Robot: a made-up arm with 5 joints.
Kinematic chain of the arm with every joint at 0, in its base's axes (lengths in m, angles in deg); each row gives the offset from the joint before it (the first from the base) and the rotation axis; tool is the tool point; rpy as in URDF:
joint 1: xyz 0 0 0.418 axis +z
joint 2: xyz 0 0 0 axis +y
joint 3: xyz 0.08 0 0.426 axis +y
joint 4: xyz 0.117 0 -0.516 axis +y
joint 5: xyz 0.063 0 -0.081 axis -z
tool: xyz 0 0 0 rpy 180 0 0
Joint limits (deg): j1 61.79..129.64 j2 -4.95..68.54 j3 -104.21..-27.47 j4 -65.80..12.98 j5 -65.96..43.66
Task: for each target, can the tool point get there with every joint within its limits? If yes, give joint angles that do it. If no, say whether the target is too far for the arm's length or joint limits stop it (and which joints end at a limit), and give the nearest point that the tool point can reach.
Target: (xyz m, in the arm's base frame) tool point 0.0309 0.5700 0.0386
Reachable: yes | joints 86.90 54.31 -50.66 -32.51 3.08
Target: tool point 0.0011 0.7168 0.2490
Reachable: yes | joints 89.91 36.28 -58.35 -12.58 24.46
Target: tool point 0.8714 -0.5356 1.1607
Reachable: no: too far | nearest point 0.2063 0.3845 1.2154 | short by 1.137 m
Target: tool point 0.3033 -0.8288 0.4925
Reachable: no: joint limits stop it (at a limit: joint 1, joint 2, joint 3, joint 4) | nearest point 0.0692 0.1290 -0.0650 | short by 1.133 m
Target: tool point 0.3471 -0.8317 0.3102
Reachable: no: joint limits stop it (at a limit: joint 1, joint 2, joint 3, joint 4) | nearest point 0.0692 0.1290 -0.0650 | short by 1.068 m
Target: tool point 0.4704 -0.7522 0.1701
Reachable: no: joint limits stop it (at a limit: joint 1, joint 2, joint 3, joint 4) | nearest point 0.0692 0.1290 -0.0650 | short by 0.996 m
